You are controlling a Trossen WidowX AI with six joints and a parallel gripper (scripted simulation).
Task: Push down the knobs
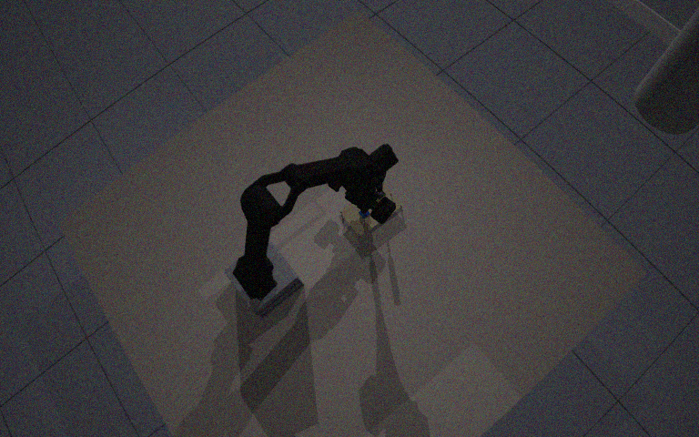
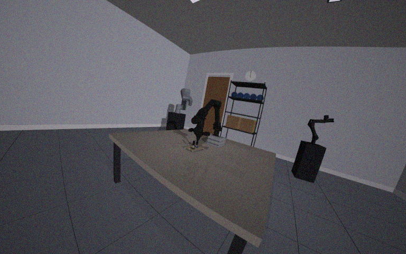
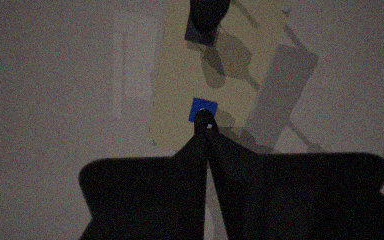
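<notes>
Right now my gripper tip is 10 mm above the dark knob.
</notes>
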